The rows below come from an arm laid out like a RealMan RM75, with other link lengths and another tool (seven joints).
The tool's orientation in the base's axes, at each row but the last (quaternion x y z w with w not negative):
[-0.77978 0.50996 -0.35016 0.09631]
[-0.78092 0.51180 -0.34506 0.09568]
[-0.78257 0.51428 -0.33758 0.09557]
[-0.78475 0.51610 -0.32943 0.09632]
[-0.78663 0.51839 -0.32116 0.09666]
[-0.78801 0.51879 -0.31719 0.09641]
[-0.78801 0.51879 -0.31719 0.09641]
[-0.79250 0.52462 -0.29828 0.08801]
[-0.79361 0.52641 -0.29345 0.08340]
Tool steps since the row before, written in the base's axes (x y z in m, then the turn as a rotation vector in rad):
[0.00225 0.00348 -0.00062 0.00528 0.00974 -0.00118]
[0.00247 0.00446 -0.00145 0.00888 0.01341 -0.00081]
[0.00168 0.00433 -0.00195 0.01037 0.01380 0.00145]
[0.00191 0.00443 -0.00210 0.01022 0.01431 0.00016]
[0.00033 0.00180 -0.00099 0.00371 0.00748 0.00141]
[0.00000 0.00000 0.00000 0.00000 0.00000 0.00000]
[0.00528 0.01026 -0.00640 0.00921 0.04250 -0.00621]
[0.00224 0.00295 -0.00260 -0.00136 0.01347 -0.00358]
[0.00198 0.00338 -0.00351 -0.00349 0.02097 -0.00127]
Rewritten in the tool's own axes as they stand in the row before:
[-0.00275 -0.00293 0.00119 -0.00769 -0.00774 0.00226]
[-0.00391 -0.00312 0.00174 -0.00985 -0.01224 0.00353]
[-0.00419 -0.00224 0.00167 -0.00885 -0.01465 0.00268]
[-0.00427 -0.00238 0.00195 -0.00988 -0.01413 0.00348]
[-0.00190 -0.00057 0.00064 -0.00504 -0.00680 -0.00020]
[0.00000 0.00000 0.00000 0.00000 0.00000 0.00000]
[-0.01020 -0.00546 0.00634 -0.03743 -0.02281 0.00284]
[-0.00299 -0.00185 0.00285 -0.01364 -0.00317 -0.00022]
[-0.00377 -0.00147 0.00336 -0.01998 -0.00575 -0.00460]

